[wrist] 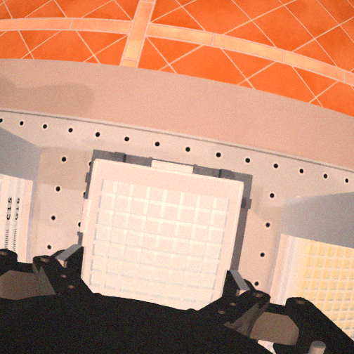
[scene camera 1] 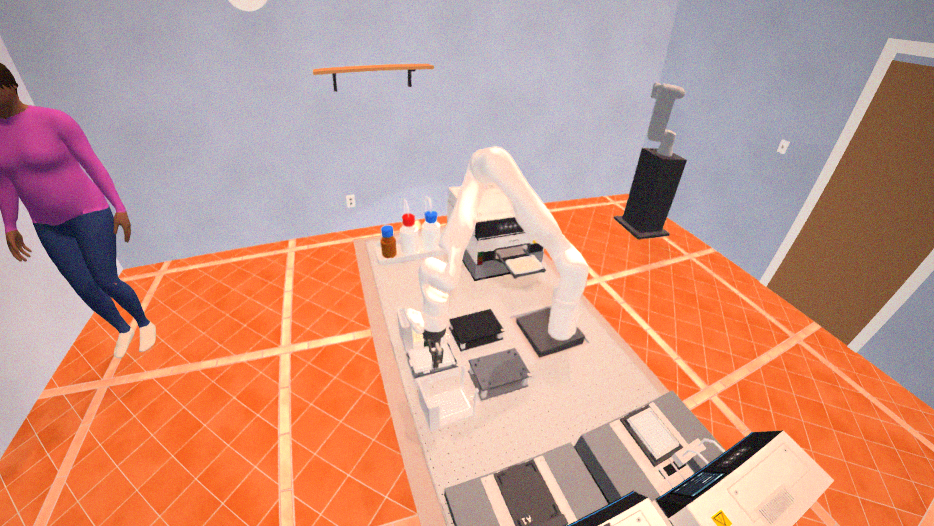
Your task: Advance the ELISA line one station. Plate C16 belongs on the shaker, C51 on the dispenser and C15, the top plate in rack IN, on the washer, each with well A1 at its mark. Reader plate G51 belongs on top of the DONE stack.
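Places are measured from the arm's base along level axes (x ahead, y left, z up), in metres.
Pixels of known places: gripper, fingertip midpoint: (scene camera 1: 430, 357); arm's base, origin of the base link: (scene camera 1: 560, 331).
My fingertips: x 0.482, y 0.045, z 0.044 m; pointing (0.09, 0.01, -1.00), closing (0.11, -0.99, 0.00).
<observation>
Ahead of a thing's pixels: the offset from my fingertips to its middle. "*": to the spot under its first point.
My gripper (scene camera 1: 436, 359) (wrist: 152, 274) is shut on a white well plate @(dz +0.000, dx -0.003, dy +0.000 m) (scene camera 1: 421, 359) (wrist: 160, 225), whose label does not show. The plate is over a dark nest (wrist: 242, 240) between two racks; a gap below it is hard to tell. Labelled white plates, one marked C15 (wrist: 9, 207), show at the left edge of the wrist view, in a rack (wrist: 17, 155) (scene camera 1: 432, 415). A plate with yellow wells (wrist: 330, 280) is by the other rack wall (wrist: 320, 215). A white plate @(dz +0.035, dx -0.518, dy +0.435 m) (scene camera 1: 653, 431) sits on the device at front right. Another plate @(dz +0.063, dx -0.437, dy -0.324 m) (scene camera 1: 524, 264) is on the rear device's tray.
A black raised stand (scene camera 1: 475, 326) and a grey one @(dz -0.031, dx -0.212, dy +0.081 m) (scene camera 1: 500, 371) stand beside the racks. A dark nest @(* dz +0.001, dx -0.143, dy +0.468 m) (scene camera 1: 528, 493) marked A1 is at the front. Bottles @(dz +0.058, dx -0.030, dy -0.713 m) (scene camera 1: 408, 235) stand at the back left. A person (scene camera 1: 58, 169) stands at left, off the table.
</observation>
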